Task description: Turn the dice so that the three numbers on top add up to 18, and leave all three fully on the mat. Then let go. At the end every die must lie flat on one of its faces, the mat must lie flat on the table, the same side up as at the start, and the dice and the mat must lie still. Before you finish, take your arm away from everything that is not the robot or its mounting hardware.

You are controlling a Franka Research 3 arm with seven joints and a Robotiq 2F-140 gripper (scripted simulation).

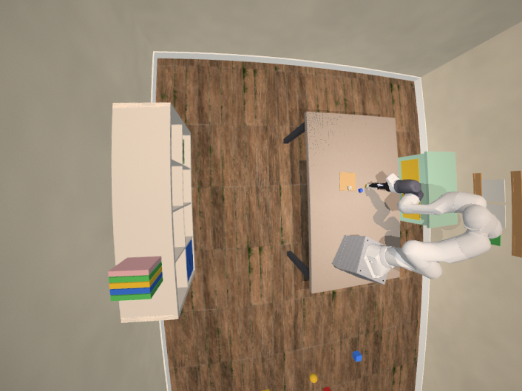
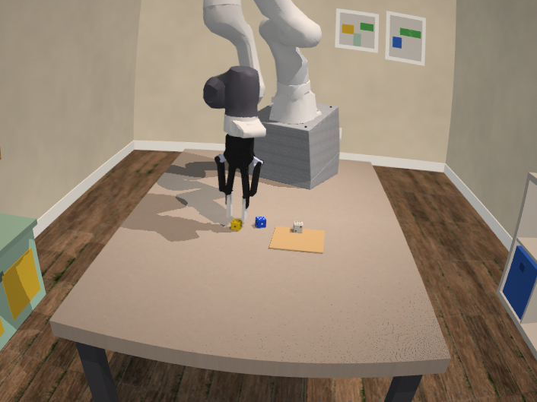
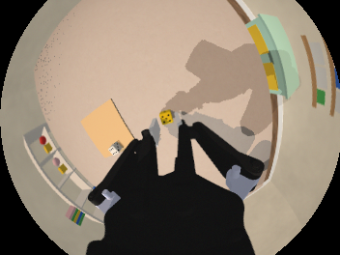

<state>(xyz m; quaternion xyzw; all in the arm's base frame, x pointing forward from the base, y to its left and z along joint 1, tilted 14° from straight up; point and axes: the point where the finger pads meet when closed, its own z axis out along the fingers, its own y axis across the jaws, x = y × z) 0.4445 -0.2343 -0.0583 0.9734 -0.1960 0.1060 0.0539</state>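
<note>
My hand is 5 cm above the yellow die. The rest, counted from my hand: blue die (2 cm behind, 7 cm to the left, 5 cm below); then white die (3 cm ahead, 17 cm to the left, 5 cm below); then mat (8 cm ahead, 16 cm to the left, 6 cm below).
</note>
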